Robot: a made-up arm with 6 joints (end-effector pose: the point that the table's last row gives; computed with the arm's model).
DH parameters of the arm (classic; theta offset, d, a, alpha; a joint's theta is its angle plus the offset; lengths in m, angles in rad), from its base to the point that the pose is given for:
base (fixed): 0.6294 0 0.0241 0
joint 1: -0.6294 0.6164 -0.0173 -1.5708
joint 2: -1.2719 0 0.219 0
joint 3: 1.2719 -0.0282 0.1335 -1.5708
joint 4: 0 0.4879 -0.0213 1.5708
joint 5: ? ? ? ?
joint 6: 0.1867 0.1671 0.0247 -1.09
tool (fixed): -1.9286 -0.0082 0 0
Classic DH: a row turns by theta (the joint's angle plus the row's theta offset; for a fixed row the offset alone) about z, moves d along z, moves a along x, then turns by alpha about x.
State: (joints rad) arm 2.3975 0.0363 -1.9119 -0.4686 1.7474 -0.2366
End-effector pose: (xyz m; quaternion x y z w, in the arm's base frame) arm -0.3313 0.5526 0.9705 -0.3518 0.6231 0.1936 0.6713
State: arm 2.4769 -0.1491 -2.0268 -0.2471 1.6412 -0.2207
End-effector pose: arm -0.3315 0.4380 1.1414 -0.3210 0.7024 0.3643 0.5205
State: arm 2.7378 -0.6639 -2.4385 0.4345 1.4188 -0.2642
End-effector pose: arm 0.0536 -0.0032 1.4589 0.2552 -0.6174 -0.7396 0.0815
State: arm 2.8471 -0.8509 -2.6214 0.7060 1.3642 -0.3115
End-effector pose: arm 0.3252 -0.1217 1.4181 0.2198 -0.4582 -0.8040 0.3087
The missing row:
joint 5: 0 -0.051 0.1045 -1.5708
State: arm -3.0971 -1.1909 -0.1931 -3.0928 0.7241 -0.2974
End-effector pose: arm -0.5062 -0.0204 0.7907 0.1338 -0.6203 0.6149 0.4682
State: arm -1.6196 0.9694 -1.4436 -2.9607 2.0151 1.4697
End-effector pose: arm -0.0091 -0.7329 0.3861 -0.0849 -0.2102 -0.8449 0.4844
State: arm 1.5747 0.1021 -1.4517 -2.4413 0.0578 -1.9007
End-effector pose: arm -0.0168 0.7452 0.7747 -0.6266 -0.7212 0.0217 0.2945
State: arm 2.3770 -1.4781 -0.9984 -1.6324 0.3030 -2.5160
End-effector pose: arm -0.0104 0.0670 1.3314 -0.1907 -0.6413 -0.0146 0.7431
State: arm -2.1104 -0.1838 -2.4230 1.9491 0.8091 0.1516
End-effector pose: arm -0.0889 -0.2393 1.4844 0.7552 -0.1773 0.3883 0.4974
